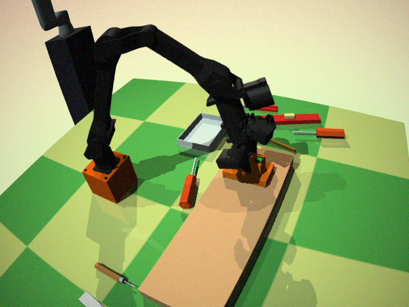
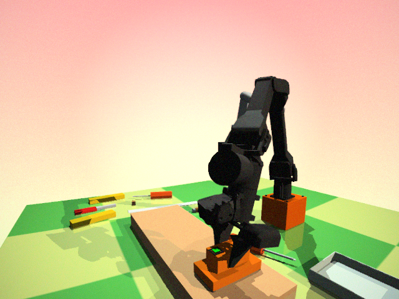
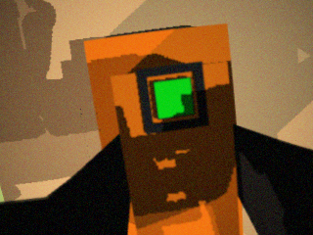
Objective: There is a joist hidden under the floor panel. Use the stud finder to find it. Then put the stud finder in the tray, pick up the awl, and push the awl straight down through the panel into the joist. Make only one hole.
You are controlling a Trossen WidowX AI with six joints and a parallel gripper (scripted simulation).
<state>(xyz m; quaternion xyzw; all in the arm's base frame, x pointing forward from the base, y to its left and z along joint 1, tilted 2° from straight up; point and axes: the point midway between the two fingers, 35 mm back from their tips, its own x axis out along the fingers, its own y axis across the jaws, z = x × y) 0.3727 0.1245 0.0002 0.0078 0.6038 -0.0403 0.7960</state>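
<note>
Now: gripper tip 22 cm past the grey tray, 18 cm to the right of it and 5 cm above it. The rest, counted from my gripper tip: red level (33 cm to the left, 5 cm below, 5 cm ahead); then orange stud finder (2 cm above); then pencil (20 cm to the left, 6 cm below, 1 cm ahead).
</note>
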